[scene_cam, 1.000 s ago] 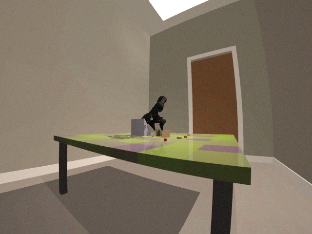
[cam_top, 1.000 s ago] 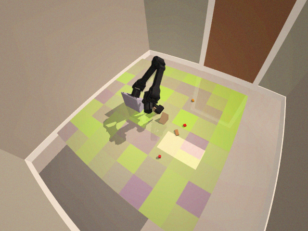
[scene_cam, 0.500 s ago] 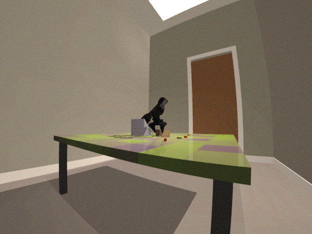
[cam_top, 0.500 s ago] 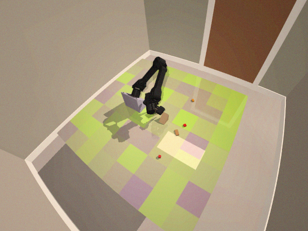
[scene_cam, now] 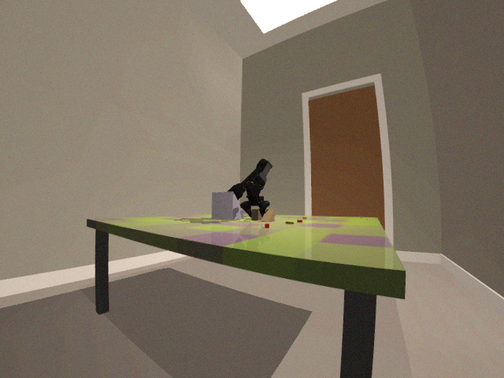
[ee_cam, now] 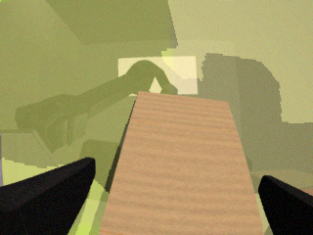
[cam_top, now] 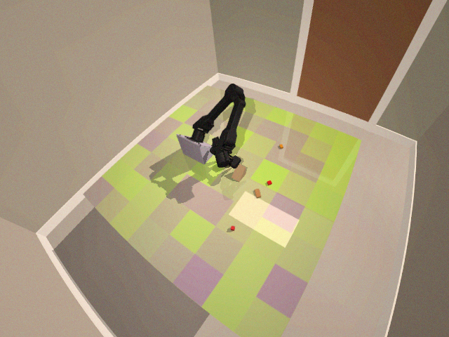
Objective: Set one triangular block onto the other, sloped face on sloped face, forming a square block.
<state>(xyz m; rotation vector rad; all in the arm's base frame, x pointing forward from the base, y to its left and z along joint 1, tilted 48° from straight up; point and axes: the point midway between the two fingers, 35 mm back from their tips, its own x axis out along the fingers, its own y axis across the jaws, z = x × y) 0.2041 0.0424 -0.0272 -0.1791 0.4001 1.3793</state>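
Now: the brown triangular block 9 cm ahead of my gripper tip and 4 cm to the right of it. Also, from my gripper tip: orange piece 22 cm ahead, 25 cm to the left, 1 cm below; then tan triangular block right at my gripper tip; then brown block 24 cm ahead, 11 cm to the right, 1 cm below.
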